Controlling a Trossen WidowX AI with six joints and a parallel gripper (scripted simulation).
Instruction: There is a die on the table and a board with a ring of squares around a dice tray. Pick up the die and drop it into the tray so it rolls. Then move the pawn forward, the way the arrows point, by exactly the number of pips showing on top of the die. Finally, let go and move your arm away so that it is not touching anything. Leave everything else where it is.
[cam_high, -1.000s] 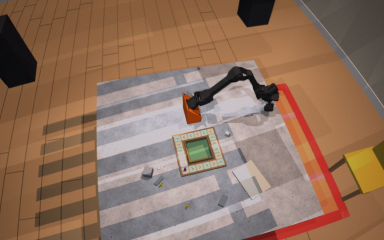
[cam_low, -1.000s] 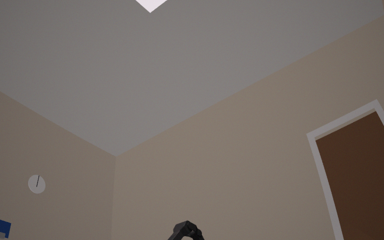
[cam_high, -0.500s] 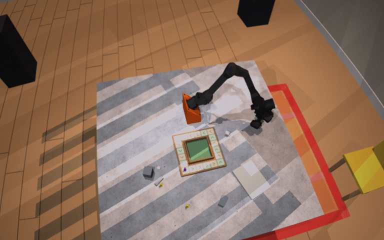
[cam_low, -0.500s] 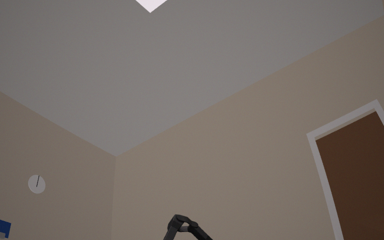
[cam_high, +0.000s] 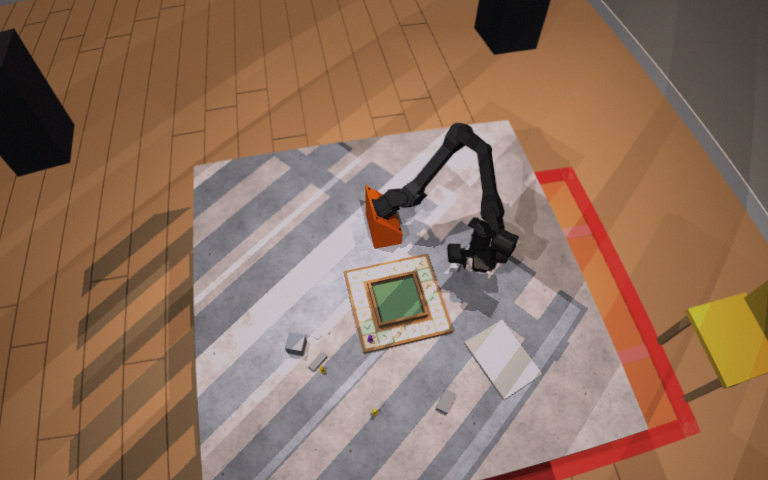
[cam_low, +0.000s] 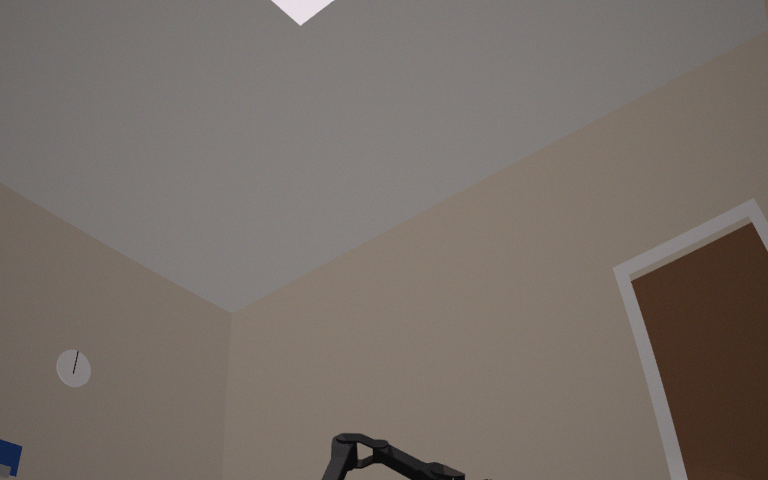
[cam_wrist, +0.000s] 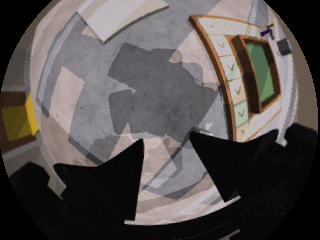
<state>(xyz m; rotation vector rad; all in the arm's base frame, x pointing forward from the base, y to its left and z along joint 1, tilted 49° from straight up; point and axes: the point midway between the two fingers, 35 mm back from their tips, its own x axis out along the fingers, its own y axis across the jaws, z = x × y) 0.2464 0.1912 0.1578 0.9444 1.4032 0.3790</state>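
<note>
My gripper tip is 30 mm past the white die, 50 mm to the left of it and 30 mm above it. Round my gripper tip: purple pawn: 130 mm ahead, 390 mm to the right, 10 mm below; green dice tray: 20 mm ahead, 270 mm to the right, 30 mm below; pale sheet: 300 mm ahead, 20 mm to the right, 40 mm below.
</note>
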